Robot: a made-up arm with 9 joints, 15 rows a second.
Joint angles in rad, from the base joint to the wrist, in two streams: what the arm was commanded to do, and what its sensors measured. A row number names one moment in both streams.
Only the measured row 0 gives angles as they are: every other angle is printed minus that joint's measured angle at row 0.
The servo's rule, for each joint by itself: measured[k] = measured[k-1] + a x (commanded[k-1-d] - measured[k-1]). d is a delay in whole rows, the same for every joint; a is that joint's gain. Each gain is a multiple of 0.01, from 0.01 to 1. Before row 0 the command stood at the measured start. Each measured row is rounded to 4 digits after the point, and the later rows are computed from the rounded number. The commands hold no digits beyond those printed.
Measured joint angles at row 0:
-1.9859 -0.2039 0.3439 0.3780 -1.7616 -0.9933 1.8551 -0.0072 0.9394
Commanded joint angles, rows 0 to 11:
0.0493 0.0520 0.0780 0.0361 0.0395 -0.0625 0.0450 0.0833 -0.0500
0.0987 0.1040 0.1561 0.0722 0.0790 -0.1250 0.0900 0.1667 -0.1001
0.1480 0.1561 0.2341 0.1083 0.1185 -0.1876 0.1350 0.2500 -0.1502
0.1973 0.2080 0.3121 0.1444 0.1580 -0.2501 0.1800 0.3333 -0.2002
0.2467 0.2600 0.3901 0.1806 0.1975 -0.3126 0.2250 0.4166 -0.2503
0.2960 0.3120 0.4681 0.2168 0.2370 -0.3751 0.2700 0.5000 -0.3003
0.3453 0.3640 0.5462 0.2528 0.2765 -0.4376 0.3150 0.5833 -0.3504
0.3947 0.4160 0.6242 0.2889 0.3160 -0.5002 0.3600 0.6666 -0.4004
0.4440 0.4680 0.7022 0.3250 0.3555 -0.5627 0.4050 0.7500 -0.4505
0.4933 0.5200 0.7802 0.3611 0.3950 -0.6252 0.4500 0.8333 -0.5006
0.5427 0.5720 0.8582 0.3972 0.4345 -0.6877 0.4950 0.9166 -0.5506
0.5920 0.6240 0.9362 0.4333 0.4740 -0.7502 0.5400 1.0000 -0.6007
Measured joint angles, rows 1 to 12:
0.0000 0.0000 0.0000 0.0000 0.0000 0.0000 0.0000 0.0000 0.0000
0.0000 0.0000 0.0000 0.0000 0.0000 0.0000 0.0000 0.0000 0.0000
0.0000 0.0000 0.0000 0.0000 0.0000 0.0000 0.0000 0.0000 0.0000
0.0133 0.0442 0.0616 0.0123 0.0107 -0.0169 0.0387 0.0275 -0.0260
0.0364 0.0950 0.1363 0.0327 0.0291 -0.0461 0.0828 0.0734 -0.0645
0.0665 0.1469 0.2136 0.0584 0.0532 -0.0843 0.1277 0.1317 -0.1091
0.1018 0.1988 0.2914 0.0876 0.0815 -0.1291 0.1727 0.1982 -0.1565
0.1409 0.2508 0.3694 0.1192 0.1128 -0.1786 0.2177 0.2703 -0.2053
0.1828 0.3028 0.4474 0.1524 0.1463 -0.2317 0.2627 0.3461 -0.2547
0.2267 0.3548 0.5255 0.1865 0.1815 -0.2873 0.3077 0.4244 -0.3045
0.2721 0.4068 0.6035 0.2213 0.2178 -0.3448 0.3527 0.5043 -0.3544
0.3185 0.4588 0.6815 0.2566 0.2550 -0.4036 0.3977 0.5854 -0.4044
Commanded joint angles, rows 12 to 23:
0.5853 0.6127 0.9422 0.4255 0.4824 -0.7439 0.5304 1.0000 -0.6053
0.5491 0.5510 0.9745 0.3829 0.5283 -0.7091 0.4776 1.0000 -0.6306
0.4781 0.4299 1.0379 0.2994 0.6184 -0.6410 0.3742 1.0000 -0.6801
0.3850 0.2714 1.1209 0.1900 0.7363 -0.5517 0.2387 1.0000 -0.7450
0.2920 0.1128 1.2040 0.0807 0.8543 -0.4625 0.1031 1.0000 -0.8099
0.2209 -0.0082 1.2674 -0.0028 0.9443 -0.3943 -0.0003 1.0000 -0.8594
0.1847 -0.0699 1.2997 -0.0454 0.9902 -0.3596 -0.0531 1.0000 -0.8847
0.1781 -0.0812 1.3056 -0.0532 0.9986 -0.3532 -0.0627 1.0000 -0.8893
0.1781 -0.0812 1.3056 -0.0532 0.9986 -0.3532 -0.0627 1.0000 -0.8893
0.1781 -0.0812 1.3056 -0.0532 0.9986 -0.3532 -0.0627 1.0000 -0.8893
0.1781 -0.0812 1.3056 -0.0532 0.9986 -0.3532 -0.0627 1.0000 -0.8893
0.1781 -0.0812 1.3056 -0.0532 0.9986 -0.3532 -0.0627 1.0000 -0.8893
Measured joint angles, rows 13 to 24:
0.3657 0.5108 0.7595 0.2921 0.2928 -0.4634 0.4427 0.6672 -0.4544
0.4135 0.5628 0.8375 0.3278 0.3311 -0.5240 0.4877 0.7495 -0.5044
0.4617 0.6148 0.9155 0.3637 0.3697 -0.5851 0.5327 0.8322 -0.5545
0.4951 0.6130 0.9366 0.3847 0.4001 -0.6280 0.5307 0.8876 -0.5809
0.5097 0.5603 0.9665 0.3841 0.4347 -0.6499 0.4850 0.9247 -0.6067
0.5012 0.4495 1.0229 0.3553 0.4843 -0.6475 0.3897 0.9495 -0.6449
0.4698 0.2981 1.1003 0.2991 0.5523 -0.6216 0.2598 0.9662 -0.6970
0.4218 0.1406 1.1822 0.2248 0.6338 -0.5786 0.1250 0.9774 -0.7557
0.3676 0.0141 1.2495 0.1474 0.7176 -0.5288 0.0172 0.9849 -0.8096
0.3182 -0.0573 1.2892 0.0818 0.7912 -0.4831 -0.0433 0.9899 -0.8487
0.2804 -0.0776 1.3022 0.0359 0.8472 -0.4480 -0.0600 0.9932 -0.8698
0.2528 -0.0807 1.3049 0.0056 0.8881 -0.4224 -0.0623 0.9954 -0.8799

